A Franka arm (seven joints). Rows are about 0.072 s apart.
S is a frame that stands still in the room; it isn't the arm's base.
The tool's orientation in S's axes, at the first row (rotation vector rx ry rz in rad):
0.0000 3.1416 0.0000
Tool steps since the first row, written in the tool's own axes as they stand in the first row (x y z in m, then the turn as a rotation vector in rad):
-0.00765 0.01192 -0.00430 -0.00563 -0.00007 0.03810
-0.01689 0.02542 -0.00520 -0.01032 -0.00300 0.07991
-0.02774 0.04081 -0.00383 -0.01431 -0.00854 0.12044
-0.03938 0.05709 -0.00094 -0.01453 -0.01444 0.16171
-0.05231 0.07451 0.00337 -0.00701 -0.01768 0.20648
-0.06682 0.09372 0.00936 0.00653 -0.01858 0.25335
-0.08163 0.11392 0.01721 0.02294 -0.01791 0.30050
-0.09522 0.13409 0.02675 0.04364 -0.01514 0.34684
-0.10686 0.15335 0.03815 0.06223 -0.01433 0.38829
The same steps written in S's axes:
0.00765 0.01192 0.00430 0.00563 -0.00007 -0.03810
0.01689 0.02542 0.00520 0.01032 -0.00300 -0.07991
0.02774 0.04081 0.00383 0.01431 -0.00854 -0.12044
0.03938 0.05709 0.00094 0.01453 -0.01444 -0.16171
0.05231 0.07451 -0.00337 0.00701 -0.01768 -0.20648
0.06682 0.09372 -0.00936 -0.00653 -0.01858 -0.25335
0.08163 0.11392 -0.01721 -0.02294 -0.01791 -0.30050
0.09522 0.13409 -0.02675 -0.04364 -0.01514 -0.34684
0.10686 0.15335 -0.03815 -0.06223 -0.01433 -0.38829

